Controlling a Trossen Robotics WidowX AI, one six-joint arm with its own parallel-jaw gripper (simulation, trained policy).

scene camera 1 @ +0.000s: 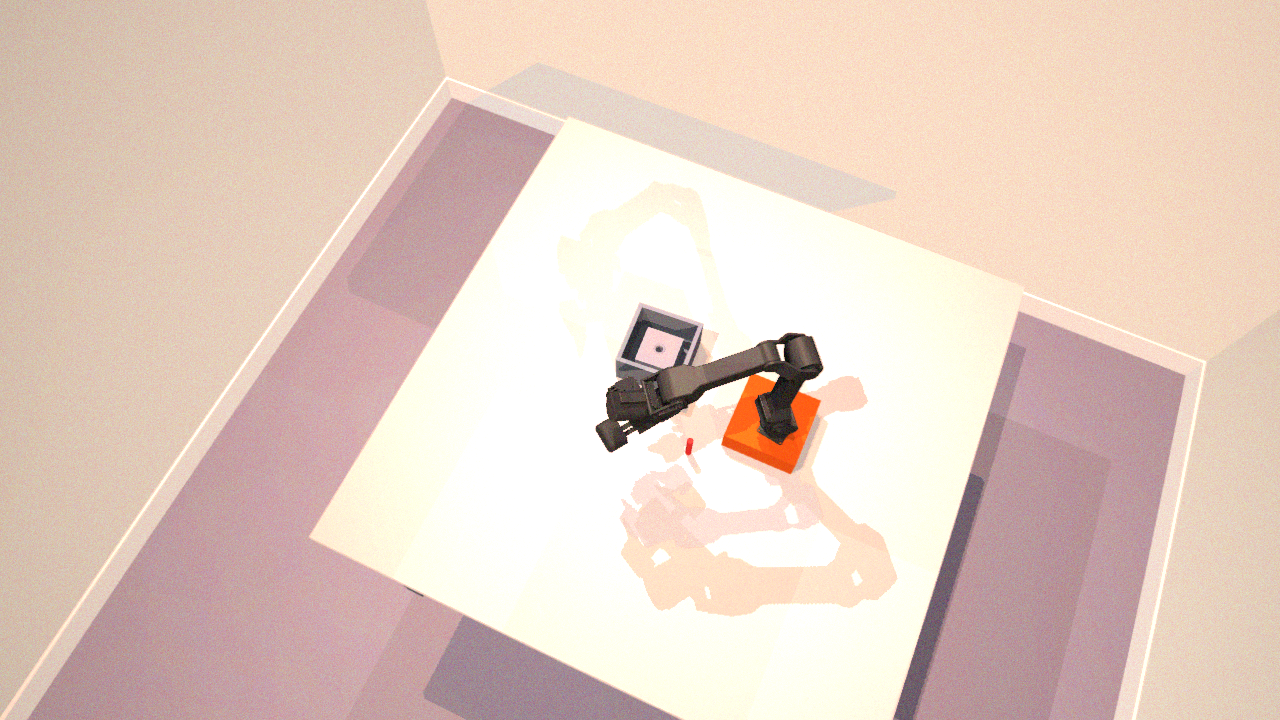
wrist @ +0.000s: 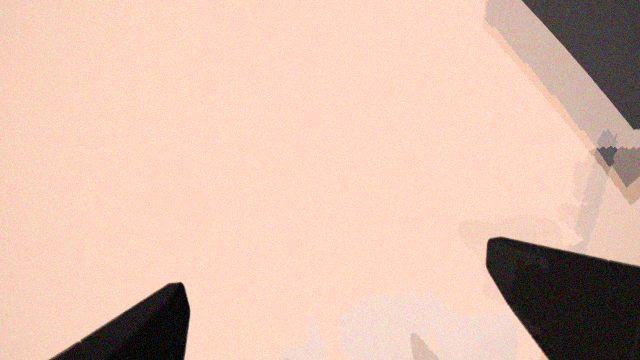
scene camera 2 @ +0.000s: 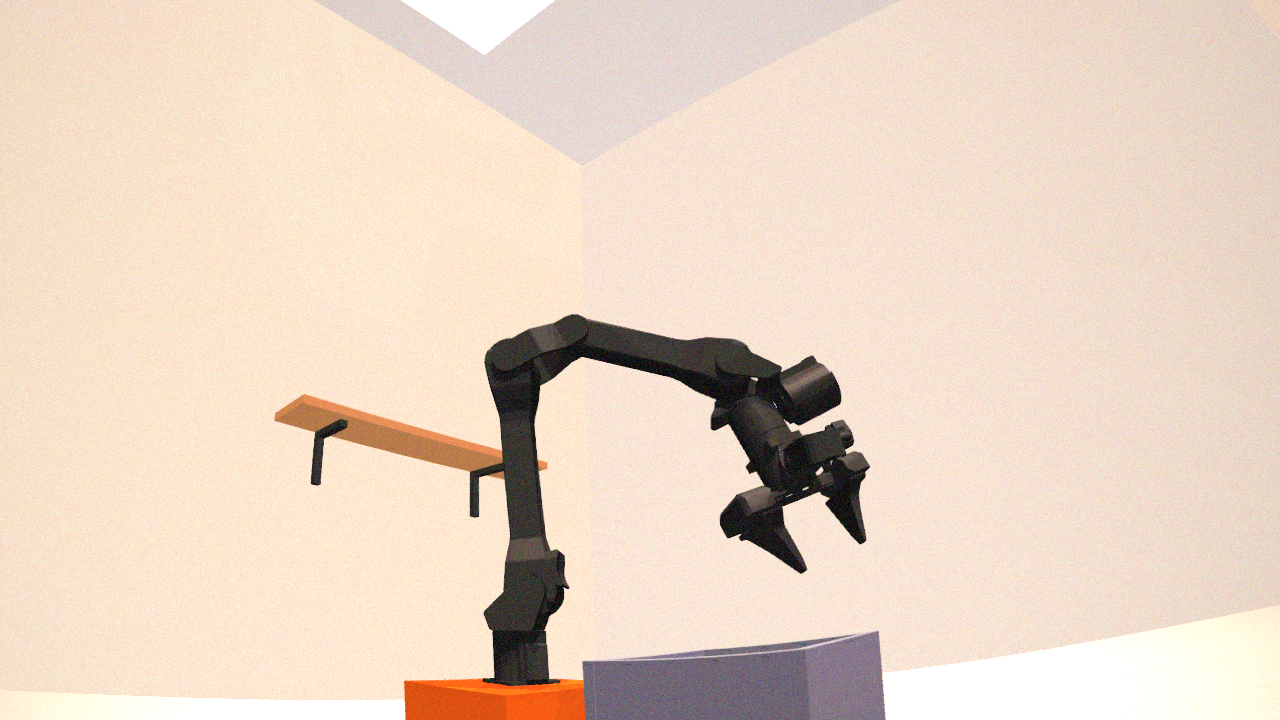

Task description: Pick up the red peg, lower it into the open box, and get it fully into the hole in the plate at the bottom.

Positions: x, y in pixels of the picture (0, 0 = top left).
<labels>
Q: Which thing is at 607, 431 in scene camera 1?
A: My gripper.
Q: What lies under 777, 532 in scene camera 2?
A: My gripper.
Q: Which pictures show the pale plate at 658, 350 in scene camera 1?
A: Scene camera 1 only.
</labels>
